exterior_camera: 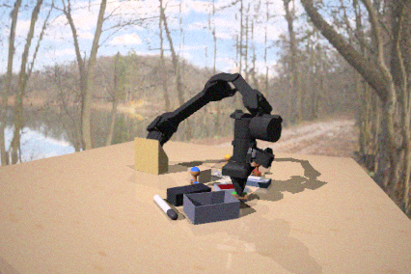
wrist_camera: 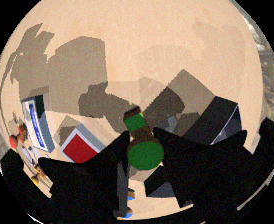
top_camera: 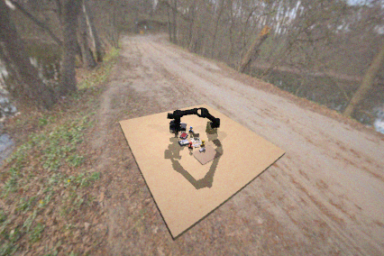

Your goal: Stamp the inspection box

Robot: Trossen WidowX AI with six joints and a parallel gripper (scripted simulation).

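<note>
Right now my gripper tip is 70 mm to the right of the red ink pad, 50 mm past it and 20 mm above it. Round my gripper tip: dark tray: 120 mm to the right, 40 mm behind, 10 mm below; then green-knobbed stamp: right at my gripper tip; then black block: 120 mm behind, 60 mm to the right.
</note>
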